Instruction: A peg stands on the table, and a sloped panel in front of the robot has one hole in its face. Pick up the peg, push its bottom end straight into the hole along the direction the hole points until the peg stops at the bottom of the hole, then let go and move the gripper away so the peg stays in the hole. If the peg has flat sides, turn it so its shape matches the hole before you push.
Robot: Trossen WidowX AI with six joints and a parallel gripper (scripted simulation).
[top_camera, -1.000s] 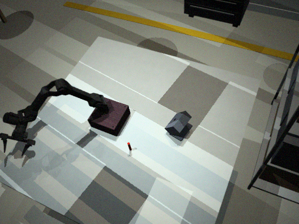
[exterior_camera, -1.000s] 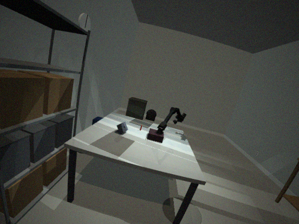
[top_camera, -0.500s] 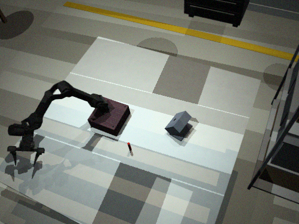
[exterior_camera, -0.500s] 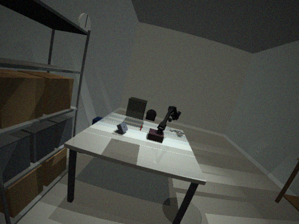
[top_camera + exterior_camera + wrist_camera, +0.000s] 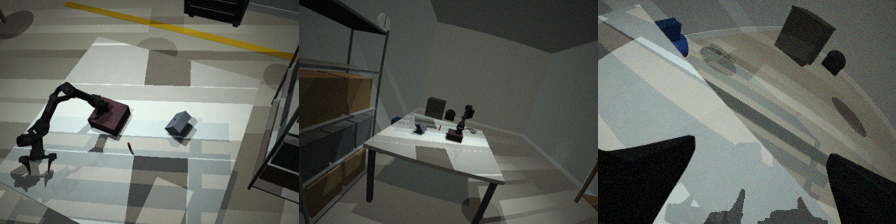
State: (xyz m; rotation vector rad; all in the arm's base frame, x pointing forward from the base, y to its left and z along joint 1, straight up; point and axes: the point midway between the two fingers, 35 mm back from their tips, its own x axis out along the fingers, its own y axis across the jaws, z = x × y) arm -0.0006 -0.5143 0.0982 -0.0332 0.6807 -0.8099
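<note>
The red peg lies 26 cm ahead of my gripper tip, 43 cm to the left of it and 11 cm below it. From my gripper tip the other things lie so: grey sloped panel block (43 cm ahead, 70 cm to the left, 10 cm below).
</note>
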